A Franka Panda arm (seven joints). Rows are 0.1 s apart.
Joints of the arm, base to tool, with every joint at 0 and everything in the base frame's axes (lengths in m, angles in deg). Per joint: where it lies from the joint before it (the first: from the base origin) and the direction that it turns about. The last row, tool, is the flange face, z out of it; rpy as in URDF.
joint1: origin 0 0 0.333 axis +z
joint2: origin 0 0 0 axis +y
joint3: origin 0 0 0.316 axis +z
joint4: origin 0.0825 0 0 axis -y
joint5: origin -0.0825 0 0.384 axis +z
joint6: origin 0 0 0 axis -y
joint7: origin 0.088 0 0 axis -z
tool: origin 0 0 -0.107 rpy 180 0 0
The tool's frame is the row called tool.
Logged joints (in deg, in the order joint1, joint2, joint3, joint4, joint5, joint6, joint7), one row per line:
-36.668 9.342 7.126 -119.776 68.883 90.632 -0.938
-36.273 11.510 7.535 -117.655 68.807 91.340 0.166
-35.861 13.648 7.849 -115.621 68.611 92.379 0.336
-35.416 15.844 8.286 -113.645 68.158 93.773 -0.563
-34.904 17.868 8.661 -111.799 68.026 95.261 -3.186
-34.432 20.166 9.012 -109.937 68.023 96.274 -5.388
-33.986 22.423 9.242 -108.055 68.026 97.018 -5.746
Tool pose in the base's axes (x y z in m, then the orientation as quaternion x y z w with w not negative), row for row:
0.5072 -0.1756 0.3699 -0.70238 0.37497 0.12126 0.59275
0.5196 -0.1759 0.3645 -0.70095 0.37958 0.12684 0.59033
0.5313 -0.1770 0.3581 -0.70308 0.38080 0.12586 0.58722
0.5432 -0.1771 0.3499 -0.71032 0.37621 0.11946 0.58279
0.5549 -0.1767 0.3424 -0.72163 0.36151 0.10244 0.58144
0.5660 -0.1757 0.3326 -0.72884 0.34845 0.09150 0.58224
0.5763 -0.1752 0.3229 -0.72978 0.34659 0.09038 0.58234
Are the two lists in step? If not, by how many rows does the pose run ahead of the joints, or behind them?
They are in step.
